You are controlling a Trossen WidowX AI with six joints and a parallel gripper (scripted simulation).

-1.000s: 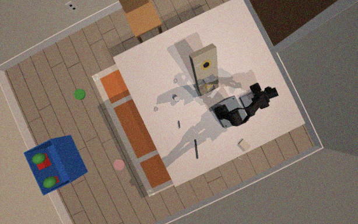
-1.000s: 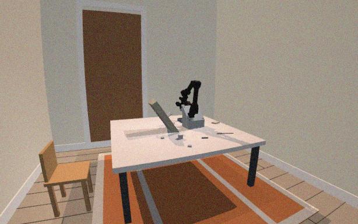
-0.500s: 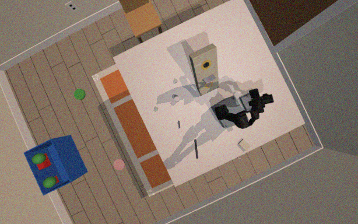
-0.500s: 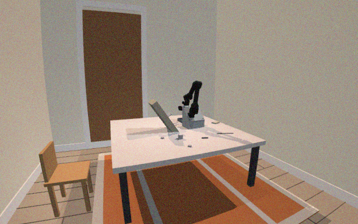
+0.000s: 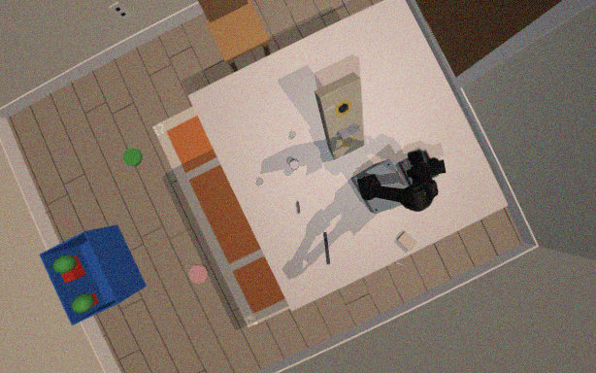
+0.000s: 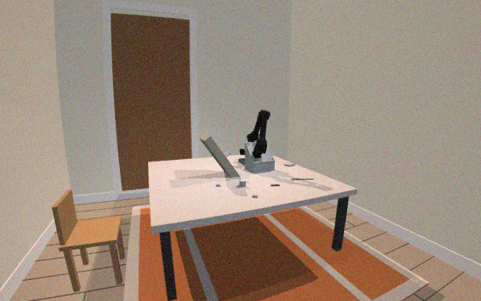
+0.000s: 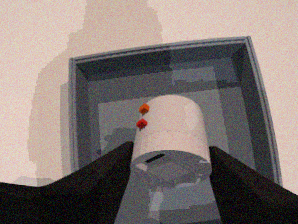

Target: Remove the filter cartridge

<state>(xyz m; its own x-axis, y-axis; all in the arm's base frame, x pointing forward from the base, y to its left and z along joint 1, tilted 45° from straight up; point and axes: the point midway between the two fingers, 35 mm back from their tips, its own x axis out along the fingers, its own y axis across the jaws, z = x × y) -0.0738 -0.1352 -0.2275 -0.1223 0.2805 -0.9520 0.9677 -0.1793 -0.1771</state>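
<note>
Right now my gripper tip is right at the round filter cartridge. From my gripper tip the other things lie so: service panel (40 cm ahead, 25 cm to the left, 11 cm above); then small pale block (30 cm behind, 24 cm to the left, 4 cm below); then grey tray (4 cm below, 1 cm to the right).
</note>
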